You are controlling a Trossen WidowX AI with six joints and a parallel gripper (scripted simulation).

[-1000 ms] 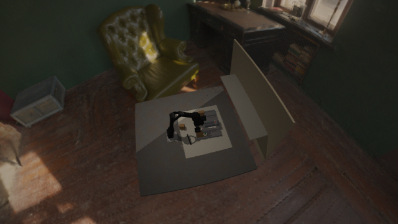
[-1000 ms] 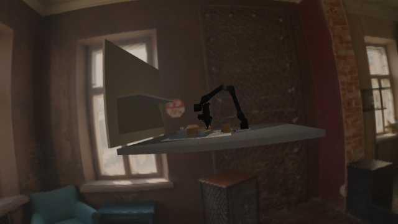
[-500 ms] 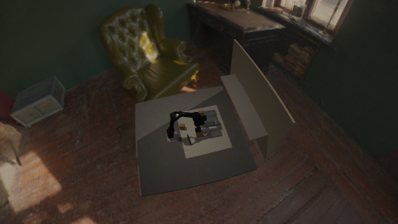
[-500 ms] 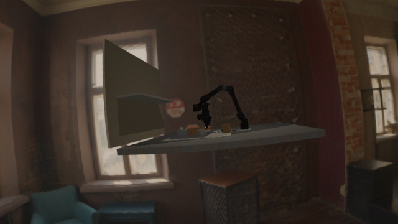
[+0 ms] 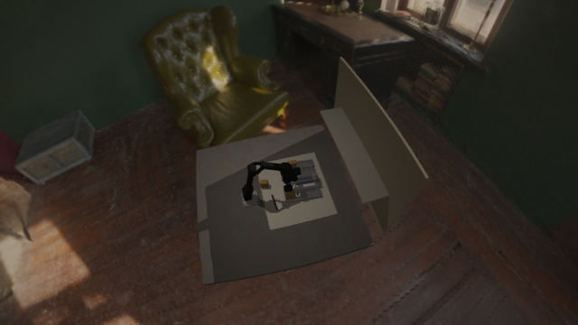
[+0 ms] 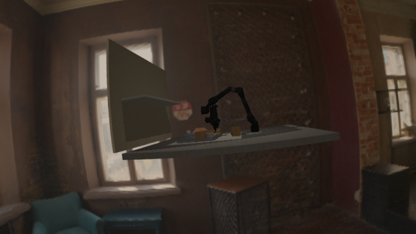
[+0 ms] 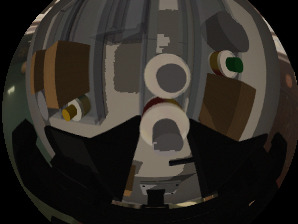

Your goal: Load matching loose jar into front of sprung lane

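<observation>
Right now the dark rod is 130 mm behind my gripper tip, 90 mm to the right of it and 50 mm below it. From my gripper tip the other things lie so: lane rack: 150 mm ahead, 30 mm below, 10 mm to the left.
</observation>
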